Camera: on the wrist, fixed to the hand. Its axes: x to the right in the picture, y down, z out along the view.
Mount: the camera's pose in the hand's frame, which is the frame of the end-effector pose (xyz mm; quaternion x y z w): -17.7 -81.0 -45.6 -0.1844 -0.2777 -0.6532 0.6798
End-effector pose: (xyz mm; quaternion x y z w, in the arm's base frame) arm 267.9 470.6 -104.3 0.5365 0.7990 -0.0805 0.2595
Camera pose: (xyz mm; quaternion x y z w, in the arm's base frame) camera 185.2 441.4 -68.7 -0.2274 0.8364 -0.2259 0.4446
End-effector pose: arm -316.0 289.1 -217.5 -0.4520 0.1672 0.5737 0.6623
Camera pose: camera -233.7 247.7 -195.9 -0.3793 -0.4713 0.1137 0.7881
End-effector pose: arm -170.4 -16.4 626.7 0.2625 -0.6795 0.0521 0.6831
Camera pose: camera -95.9 -61.2 589.3 0.5108 -0.4898 -0.6090 0.3581
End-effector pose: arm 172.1 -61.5 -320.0 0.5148 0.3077 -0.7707 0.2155
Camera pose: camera 156.3 28.7 -296.0 0.1048 -0.6277 0.7509 0.1765
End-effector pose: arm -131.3 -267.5 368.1 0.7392 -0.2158 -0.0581 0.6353
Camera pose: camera -110.9 -210.8 295.1 0.5102 0.1704 -0.6996 0.4703
